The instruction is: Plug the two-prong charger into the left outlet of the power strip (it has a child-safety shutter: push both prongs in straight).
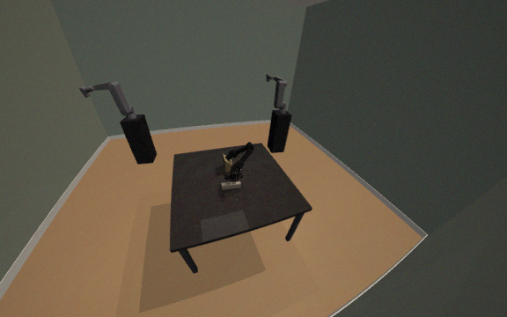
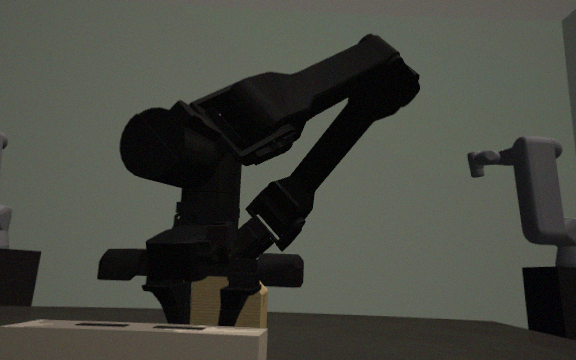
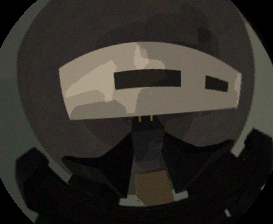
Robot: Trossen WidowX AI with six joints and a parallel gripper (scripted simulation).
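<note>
The black two-prong charger lies 2 cm ahead of my gripper tip and 1 cm above it.
</note>
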